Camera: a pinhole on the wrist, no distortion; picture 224 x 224 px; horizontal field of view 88.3 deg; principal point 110.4 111.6 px. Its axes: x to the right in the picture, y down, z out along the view. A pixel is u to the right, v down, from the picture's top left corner.
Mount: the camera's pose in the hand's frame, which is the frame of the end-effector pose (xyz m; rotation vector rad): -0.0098 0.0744 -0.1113 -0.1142 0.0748 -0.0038
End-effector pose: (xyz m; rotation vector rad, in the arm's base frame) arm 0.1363 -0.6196 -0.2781 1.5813 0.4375 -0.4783
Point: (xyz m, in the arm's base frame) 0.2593 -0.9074 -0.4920
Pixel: 169.1 50.0
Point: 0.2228 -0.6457 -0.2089
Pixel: 139.5 126.2
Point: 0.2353 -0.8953 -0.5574
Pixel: 176.4 27.5
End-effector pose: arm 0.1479 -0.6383 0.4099 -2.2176 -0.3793 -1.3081
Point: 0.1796 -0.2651 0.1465
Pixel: 39.4 14.6
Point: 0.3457 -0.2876 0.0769
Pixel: 60.9 63.0
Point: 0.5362 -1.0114 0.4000
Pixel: outside the picture
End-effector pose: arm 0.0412 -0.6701 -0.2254 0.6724 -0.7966 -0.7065
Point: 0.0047 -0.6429 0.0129
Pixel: 129.0 145.3
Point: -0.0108 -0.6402 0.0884
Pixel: 131.1 155.9
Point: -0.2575 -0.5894 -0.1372
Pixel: 47.2 81.5
